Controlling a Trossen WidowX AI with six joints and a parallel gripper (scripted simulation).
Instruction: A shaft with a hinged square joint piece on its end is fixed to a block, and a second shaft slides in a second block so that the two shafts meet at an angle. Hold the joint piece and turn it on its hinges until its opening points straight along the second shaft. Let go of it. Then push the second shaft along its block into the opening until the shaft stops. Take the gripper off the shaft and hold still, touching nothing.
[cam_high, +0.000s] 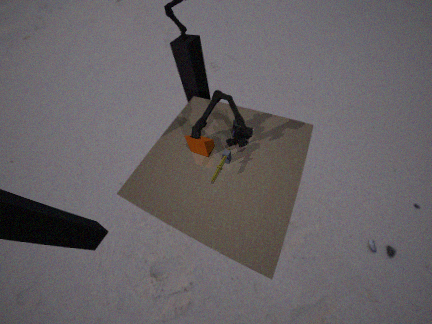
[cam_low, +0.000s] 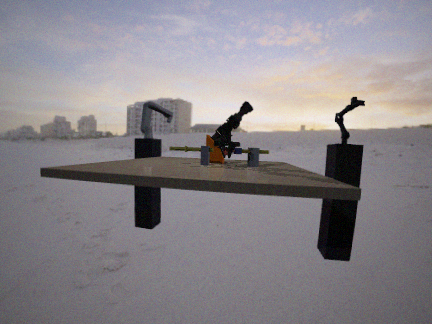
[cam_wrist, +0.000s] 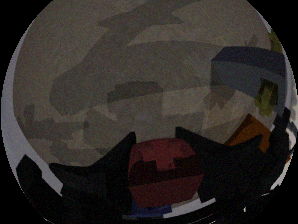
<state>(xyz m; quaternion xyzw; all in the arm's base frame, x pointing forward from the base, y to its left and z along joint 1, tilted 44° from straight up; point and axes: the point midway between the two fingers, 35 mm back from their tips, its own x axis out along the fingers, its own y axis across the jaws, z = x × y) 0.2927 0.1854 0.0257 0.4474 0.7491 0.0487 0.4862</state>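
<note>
Right now my gripper tip is 4 cm below the red square joint piece, 1 cm to the right of it and 1 cm past it.
</note>
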